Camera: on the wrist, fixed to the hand. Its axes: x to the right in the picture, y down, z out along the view.
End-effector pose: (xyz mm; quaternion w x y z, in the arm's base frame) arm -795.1 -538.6 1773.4 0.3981 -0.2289 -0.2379 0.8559
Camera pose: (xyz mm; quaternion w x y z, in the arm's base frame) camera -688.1 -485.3 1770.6 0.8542 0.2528 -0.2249 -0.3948
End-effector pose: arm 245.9 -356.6 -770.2 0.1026 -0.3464 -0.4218 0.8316
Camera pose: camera 299.8 -261.2 -722.1 0.8295 0.4337 -0.3385 -0.0960
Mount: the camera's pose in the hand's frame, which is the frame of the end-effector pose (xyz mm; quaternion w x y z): -19.2 -90.0 -76.4 0.0022 -0.0098 0.0123 0.9999
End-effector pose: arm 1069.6 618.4 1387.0 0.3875 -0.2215 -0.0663 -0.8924
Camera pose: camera 990.0 671.1 1315.0 0.8918 -0.0596 0.2348 0.3821
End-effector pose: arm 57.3 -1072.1 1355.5 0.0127 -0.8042 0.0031 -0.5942
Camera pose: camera -22.3 -983.0 1361.7 0.5862 0.0085 0.8101 0.0015
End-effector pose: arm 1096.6 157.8 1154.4 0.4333 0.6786 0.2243 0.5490
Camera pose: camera 1034.5 216.1 1070.4 0.5441 -0.2148 0.6781 -0.4450
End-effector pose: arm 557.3 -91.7 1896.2 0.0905 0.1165 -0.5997 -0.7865
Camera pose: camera 597.7 -133.0 1791.5 0.7951 -0.5906 -0.1090 0.0843
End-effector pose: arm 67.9 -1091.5 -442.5 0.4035 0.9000 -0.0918 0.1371
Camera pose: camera 61.4 -973.9 -463.1 0.1262 0.0954 0.8965 -0.4139
